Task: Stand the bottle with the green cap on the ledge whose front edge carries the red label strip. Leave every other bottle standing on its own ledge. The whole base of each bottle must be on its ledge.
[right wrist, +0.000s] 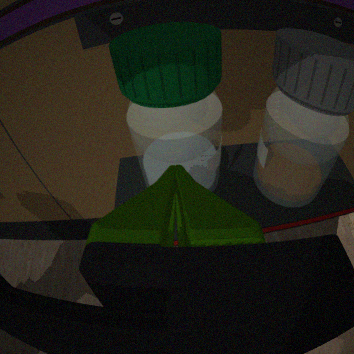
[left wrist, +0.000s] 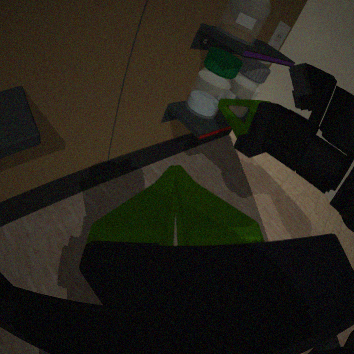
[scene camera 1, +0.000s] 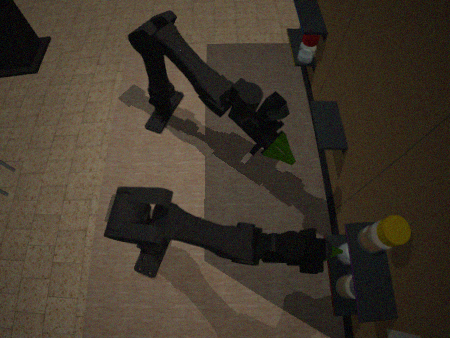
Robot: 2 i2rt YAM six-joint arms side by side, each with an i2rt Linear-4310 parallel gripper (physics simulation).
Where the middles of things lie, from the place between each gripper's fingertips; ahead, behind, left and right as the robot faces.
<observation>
Now: the green-capped bottle (right wrist: 168, 71) 3 cm ahead of my right hand and 2 cm above it. The rest, counted from my right hand: grey-capped bottle (right wrist: 298, 144) 8 cm to the right, 2 cm above, 1 cm ahead; then red-strip ledge (left wrist: 196, 125) 5 cm to the right, 4 cm below, 2 cm ahead; then purple-strip ledge (scene camera 1: 375, 293) 10 cm above, 5 cm to the right, 2 cm ahead.
Now: left hand 13 cm short of the green-capped bottle, 22 cm to the left of it and 4 cm above it. From my left hand the other things lie so: yellow-capped bottle (scene camera 1: 394, 230) 13 cm ahead, 21 cm to the right, 10 cm above; then red-strip ledge 12 cm ahead, 27 cm to the right, 10 cm below; then purple-strip ledge 12 cm ahead, 27 cm to the right, 4 cm above.
</observation>
